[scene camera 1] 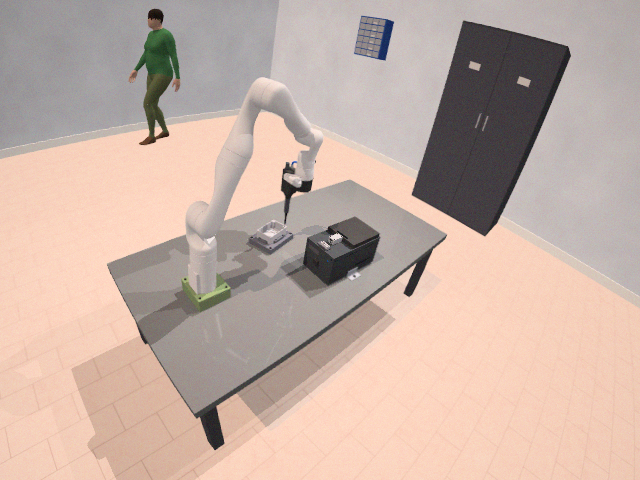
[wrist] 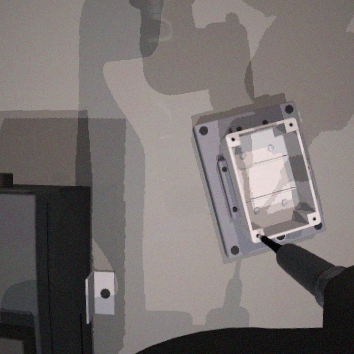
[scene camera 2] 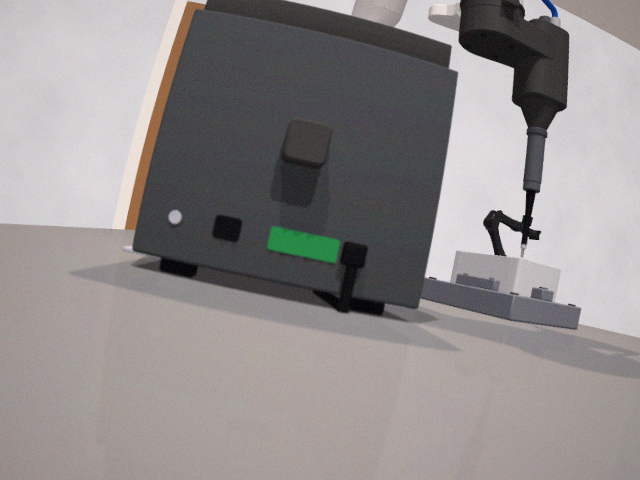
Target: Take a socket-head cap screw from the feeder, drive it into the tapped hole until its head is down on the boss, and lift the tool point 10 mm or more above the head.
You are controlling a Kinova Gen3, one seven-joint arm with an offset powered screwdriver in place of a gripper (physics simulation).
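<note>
The black feeder (scene camera 1: 330, 263) (scene camera 2: 361, 129) (wrist: 65, 240) stands on the table; small light parts show on its top in the first scene view. The pale open housing (scene camera 2: 485, 266) (wrist: 241, 185) with holed corner bosses sits on a grey fixture plate (scene camera 2: 542, 312) (wrist: 212, 175). My screwdriver (scene camera 1: 285, 223) (scene camera 2: 523, 248) (wrist: 261, 236) points down at one corner boss. A small light cap screw (scene camera 2: 522, 251) is on its tip, shank down, at the housing's top edge. The wrist view shows the tip over that boss; the hole is partly hidden. I cannot tell whether the shank has entered it.
A small white bracket (scene camera 1: 353, 275) (wrist: 104, 292) lies beside the feeder. A dark jointed shape (scene camera 2: 493, 227) shows behind the housing. The arm's green base (scene camera 1: 206, 295) is on the table (scene camera 1: 248, 335). A person in green (scene camera 1: 160, 56) and a dark cabinet (scene camera 1: 485, 129) stand beyond.
</note>
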